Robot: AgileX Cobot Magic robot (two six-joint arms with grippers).
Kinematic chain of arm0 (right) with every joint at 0, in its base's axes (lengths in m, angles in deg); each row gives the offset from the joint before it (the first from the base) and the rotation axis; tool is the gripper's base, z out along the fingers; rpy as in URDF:
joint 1: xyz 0 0 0.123 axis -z
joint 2: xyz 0 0 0 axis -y
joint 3: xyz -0.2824 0 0.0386 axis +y
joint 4: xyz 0.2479 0 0.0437 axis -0.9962 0 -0.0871
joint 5: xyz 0 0 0 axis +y
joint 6: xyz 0.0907 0 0.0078 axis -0.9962 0 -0.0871
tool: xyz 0 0 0 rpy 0 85 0
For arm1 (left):
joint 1: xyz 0 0 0.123 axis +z
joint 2: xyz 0 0 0 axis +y
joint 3: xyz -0.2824 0 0.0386 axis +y
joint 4: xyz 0.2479 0 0.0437 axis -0.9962 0 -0.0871
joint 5: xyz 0 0 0 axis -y
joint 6: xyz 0.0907 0 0.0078 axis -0.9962 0 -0.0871
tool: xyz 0 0 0 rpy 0 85 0
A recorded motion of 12 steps. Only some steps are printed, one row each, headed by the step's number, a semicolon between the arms.
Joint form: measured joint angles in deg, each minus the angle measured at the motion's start. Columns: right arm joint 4, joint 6, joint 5, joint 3, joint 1, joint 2; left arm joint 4, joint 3, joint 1, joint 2, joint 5, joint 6.
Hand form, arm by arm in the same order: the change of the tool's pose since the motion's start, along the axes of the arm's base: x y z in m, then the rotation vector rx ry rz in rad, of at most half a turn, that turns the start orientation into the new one. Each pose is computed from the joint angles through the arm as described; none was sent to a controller.
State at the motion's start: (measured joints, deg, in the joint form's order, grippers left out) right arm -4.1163 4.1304 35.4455 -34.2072 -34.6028 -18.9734; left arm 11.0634 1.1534 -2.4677 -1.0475 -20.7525 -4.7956
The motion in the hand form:
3: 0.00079 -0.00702 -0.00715 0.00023 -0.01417 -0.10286; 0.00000 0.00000 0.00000 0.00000 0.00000 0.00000
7: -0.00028 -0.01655 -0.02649 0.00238 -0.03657 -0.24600; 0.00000 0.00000 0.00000 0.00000 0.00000 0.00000
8: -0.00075 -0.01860 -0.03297 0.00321 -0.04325 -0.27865; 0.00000 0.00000 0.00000 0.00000 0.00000 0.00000
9: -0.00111 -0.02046 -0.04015 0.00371 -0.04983 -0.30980; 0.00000 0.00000 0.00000 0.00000 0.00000 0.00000
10: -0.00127 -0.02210 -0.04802 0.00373 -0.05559 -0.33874; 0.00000 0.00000 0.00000 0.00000 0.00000 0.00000
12: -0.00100 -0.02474 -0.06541 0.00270 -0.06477 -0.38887; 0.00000 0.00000 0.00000 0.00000 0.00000 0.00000
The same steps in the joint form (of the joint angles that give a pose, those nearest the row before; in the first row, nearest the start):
3: 0.52 -0.05 -0.78 1.84 5.65 1.76; 0.00 0.00 0.00 0.00 0.00 0.00
7: 1.03 -0.06 -2.88 6.58 13.56 5.62; 0.00 0.00 0.00 0.00 0.00 0.00
8: 1.13 -0.04 -3.64 8.15 15.37 6.80; 0.00 0.00 0.00 0.00 0.00 0.00
9: 1.23 -0.01 -4.51 9.87 17.09 8.02; 0.00 0.00 0.00 0.00 0.00 0.00
10: 1.34 0.00 -5.45 11.73 18.67 9.24; 0.00 0.00 0.00 0.00 0.00 0.00
12: 1.54 0.03 -7.57 15.76 21.40 11.64; 0.00 0.00 0.00 0.00 0.00 0.00

